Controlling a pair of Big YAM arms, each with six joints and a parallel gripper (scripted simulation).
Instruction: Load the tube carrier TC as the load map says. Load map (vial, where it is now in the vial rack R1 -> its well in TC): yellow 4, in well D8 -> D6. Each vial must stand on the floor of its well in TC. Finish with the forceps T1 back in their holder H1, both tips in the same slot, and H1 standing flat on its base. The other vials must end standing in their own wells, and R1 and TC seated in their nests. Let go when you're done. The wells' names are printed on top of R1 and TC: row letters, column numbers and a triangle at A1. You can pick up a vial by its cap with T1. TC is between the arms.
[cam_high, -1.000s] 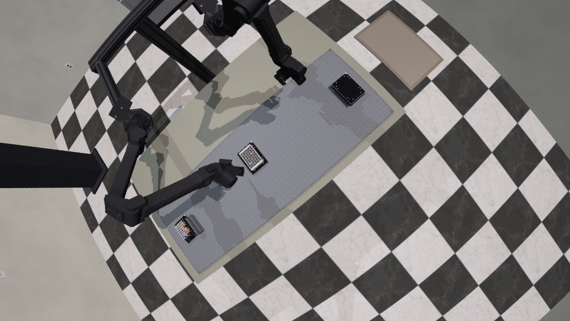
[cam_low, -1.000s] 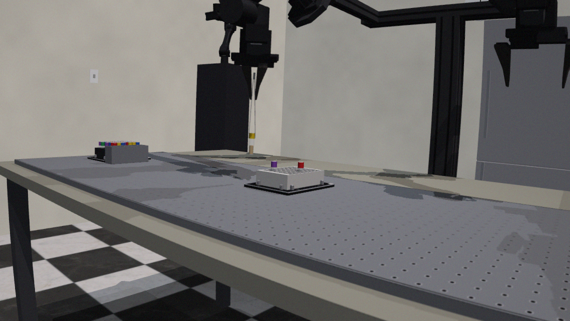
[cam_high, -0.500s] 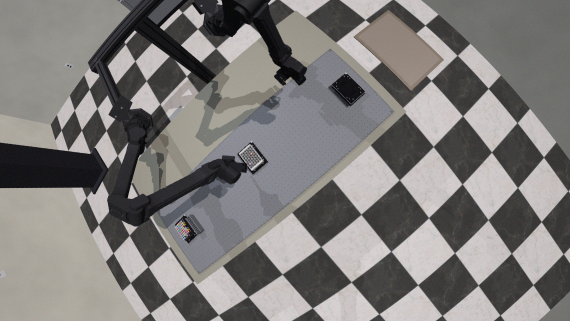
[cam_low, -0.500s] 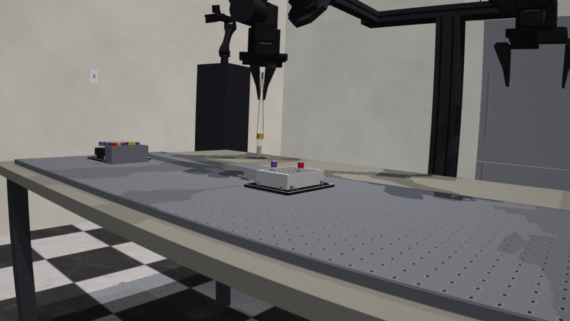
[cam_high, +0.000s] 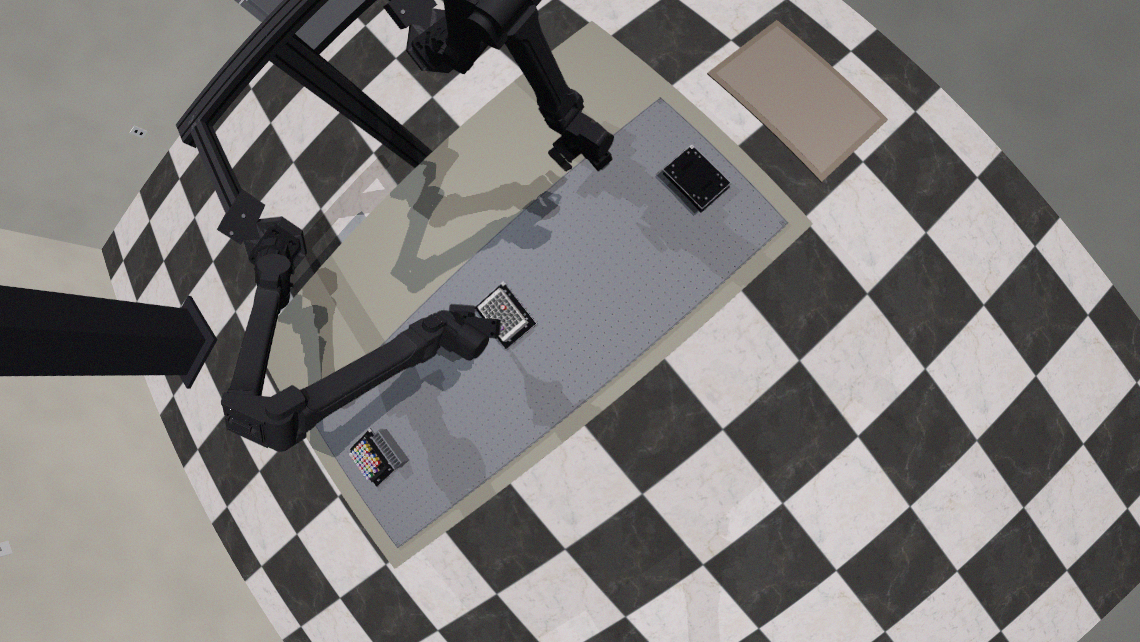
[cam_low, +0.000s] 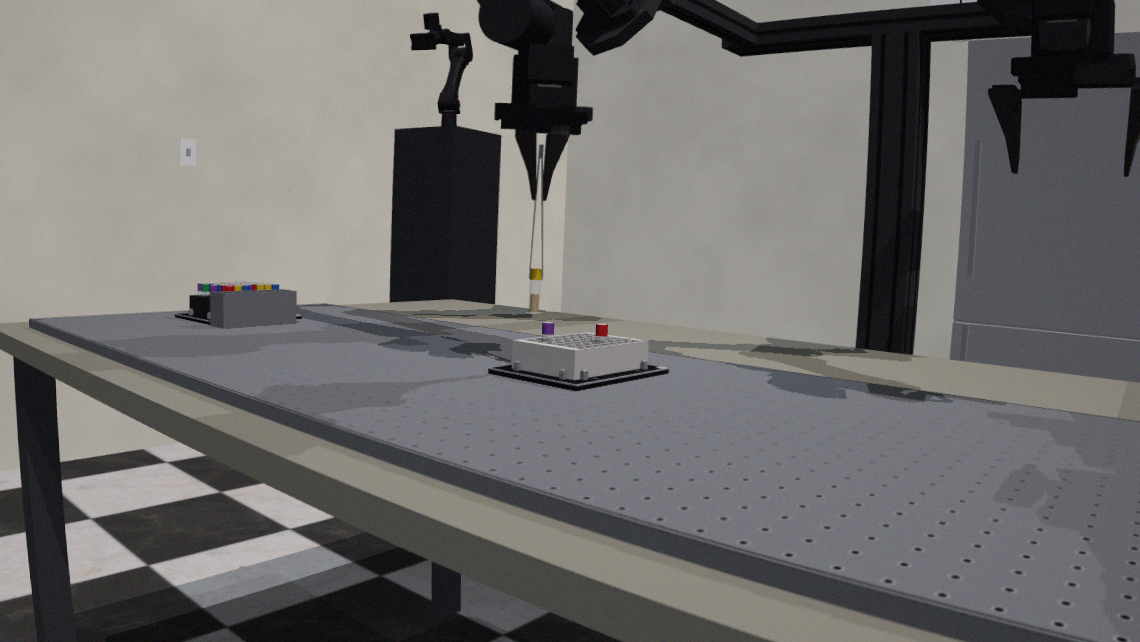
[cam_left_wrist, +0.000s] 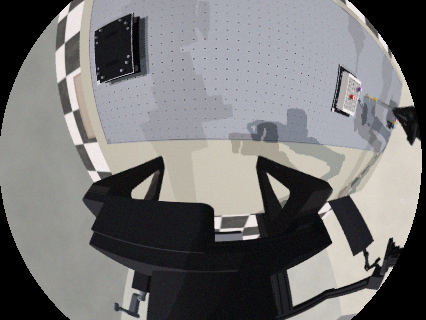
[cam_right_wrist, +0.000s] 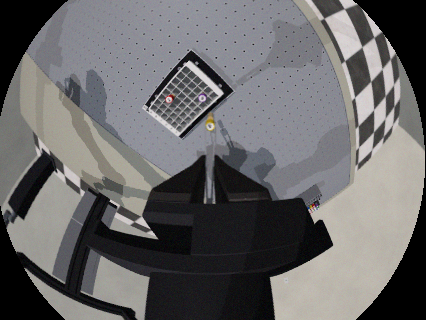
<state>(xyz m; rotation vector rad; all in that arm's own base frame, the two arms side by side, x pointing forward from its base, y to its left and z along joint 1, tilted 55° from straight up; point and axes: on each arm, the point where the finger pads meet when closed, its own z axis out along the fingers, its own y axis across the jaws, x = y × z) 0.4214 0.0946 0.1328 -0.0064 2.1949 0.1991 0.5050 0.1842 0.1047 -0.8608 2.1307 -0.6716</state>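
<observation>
Now: right hand 170 mm above the white tube carrier TC, 50 mm to the right of it and 20 mm past it. From my right hand the other things lie so: grey holder H1 (520 mm to the right, 180 mm below, 20 mm behind).
</observation>
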